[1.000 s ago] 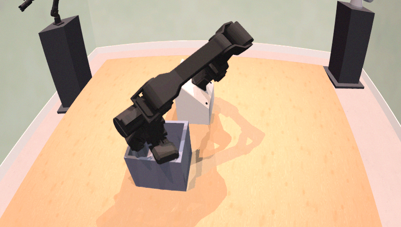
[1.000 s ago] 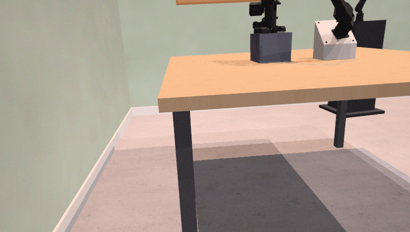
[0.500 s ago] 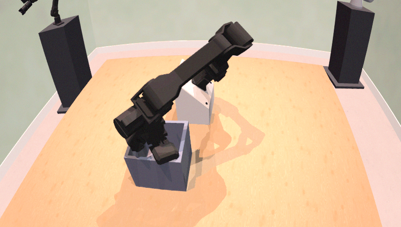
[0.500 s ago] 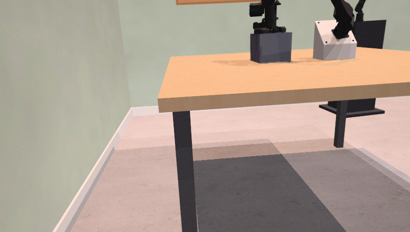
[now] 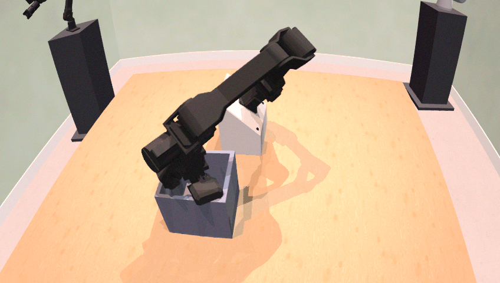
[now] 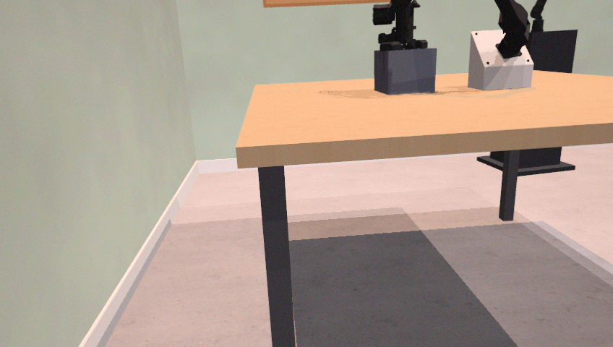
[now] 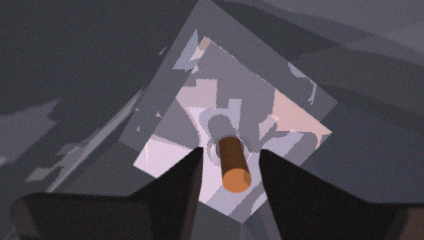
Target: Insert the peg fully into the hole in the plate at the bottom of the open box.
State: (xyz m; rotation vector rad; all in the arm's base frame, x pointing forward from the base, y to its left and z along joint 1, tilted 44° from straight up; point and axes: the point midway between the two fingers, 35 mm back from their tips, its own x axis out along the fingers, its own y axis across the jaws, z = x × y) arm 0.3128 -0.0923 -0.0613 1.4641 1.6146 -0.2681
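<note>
My hand is 5 cm above the brown peg. Also, from my hand: pale plate: 5 cm below.
</note>
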